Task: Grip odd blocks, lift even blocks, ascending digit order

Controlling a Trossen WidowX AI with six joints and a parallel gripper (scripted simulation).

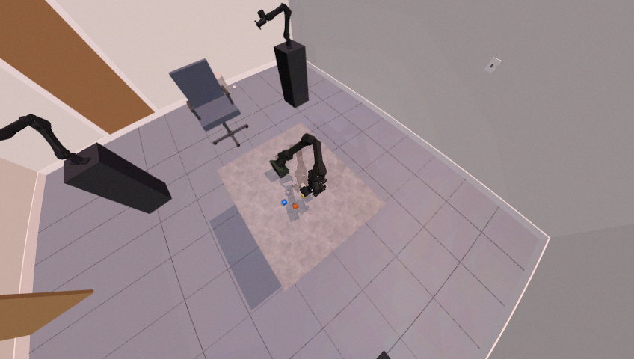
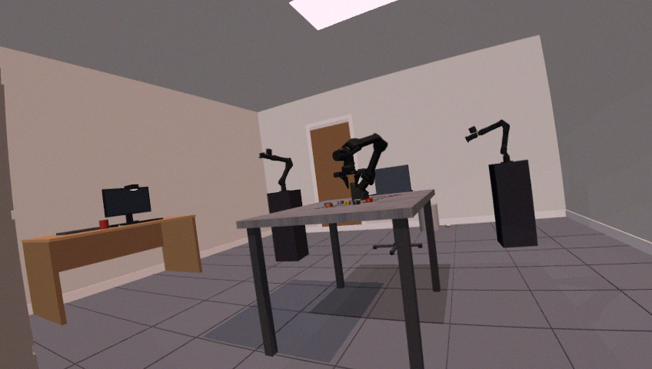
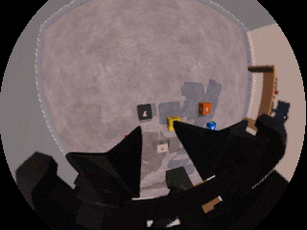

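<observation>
Right now my gripper tip is 2 cm to the right of the dark grey block and 8 cm above it. The rest, counted from my gripper tip: yellow block (5 cm behind, 6 cm to the right, 8 cm below); red block (8 cm behind, 7 cm to the left, 8 cm below); orange block (3 cm behind, 16 cm to the right, 8 cm below).
</observation>
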